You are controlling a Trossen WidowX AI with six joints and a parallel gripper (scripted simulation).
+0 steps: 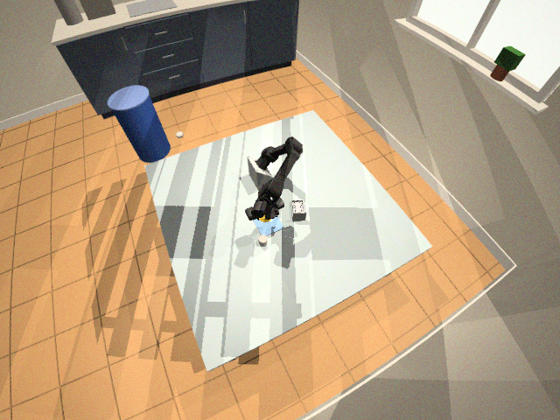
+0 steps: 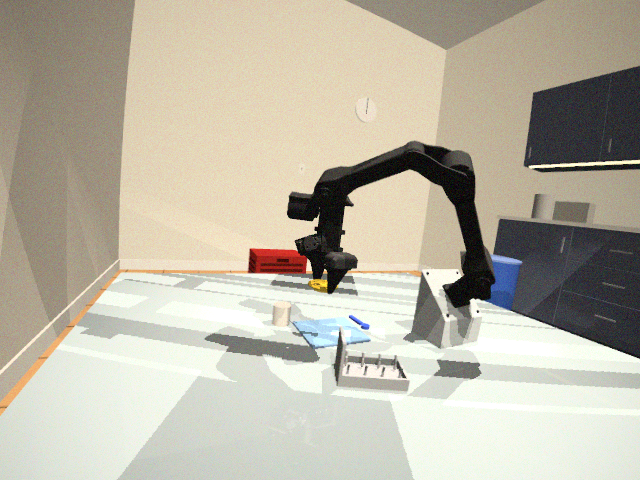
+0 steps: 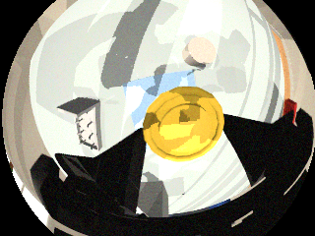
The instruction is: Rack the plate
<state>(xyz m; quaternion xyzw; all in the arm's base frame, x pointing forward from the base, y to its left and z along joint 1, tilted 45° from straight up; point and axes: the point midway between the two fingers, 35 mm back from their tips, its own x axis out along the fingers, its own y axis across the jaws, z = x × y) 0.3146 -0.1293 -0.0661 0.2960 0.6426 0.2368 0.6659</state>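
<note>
The dish rack lies 21 cm to the left of my gripper tip and 8 cm below it. From my gripper tip the other things lie so: yellow plate (1 cm above); then beige cup (8 cm ahead, 6 cm to the right, 8 cm below); then light blue mat (2 cm behind, 2 cm to the left, 10 cm below).
</note>
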